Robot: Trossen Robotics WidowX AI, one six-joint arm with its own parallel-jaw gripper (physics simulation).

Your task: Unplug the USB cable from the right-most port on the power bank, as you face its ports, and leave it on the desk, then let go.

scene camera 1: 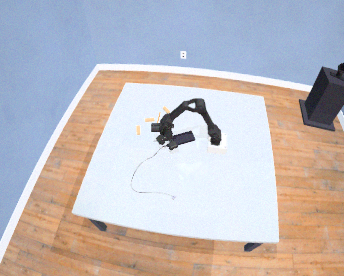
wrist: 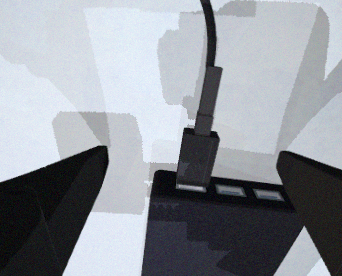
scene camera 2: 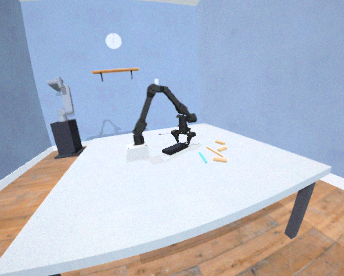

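Pixels of known places: gripper, between the fingertips: [wrist: 193,156]; arm's base, origin of its link: [scene camera 1: 215,141] [scene camera 2: 139,143].
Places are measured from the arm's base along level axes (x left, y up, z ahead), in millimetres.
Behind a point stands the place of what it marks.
Observation:
The black power bank [scene camera 1: 185,138] {x -16, y -46, z 212 mm} [scene camera 2: 172,149] {x -63, y -50, z 209 mm} [wrist: 220,235] {x 19, y -50, z 296 mm} lies flat on the desk. In the wrist view, the dark USB plug [wrist: 197,157] {x 58, y -57, z 319 mm} sits in its left-most port in the image, and two empty ports show to the right. The thin black cable [wrist: 213,45] {x 86, y -61, z 358 mm} [scene camera 1: 150,192] {x 437, y -69, z 334 mm} runs from the plug and curves across the desk. My gripper [scene camera 1: 167,143] {x 55, y -68, z 314 mm} [scene camera 2: 182,142] {x 55, y -68, z 314 mm} [wrist: 193,156] {x 55, y -68, z 314 mm} is open and empty, pointing down at the port end. Its fingers stand either side of the plug with wide gaps. The right finger in the wrist view overlaps the power bank's corner.
Wooden blocks [scene camera 1: 138,130] [scene camera 2: 220,160] and an orange stick [scene camera 2: 215,151] {x -168, y -64, z 461 mm} lie beyond the gripper from the arm's base. A cyan stick [scene camera 2: 202,157] {x -216, y -66, z 352 mm} lies near them. The arm's white base [scene camera 1: 218,149] {x 45, y -22, z -31 mm} [scene camera 2: 137,152] {x -86, y -28, z -13 mm} stands on the desk [scene camera 1: 225,200] {x 387, y -72, z -133 mm}.

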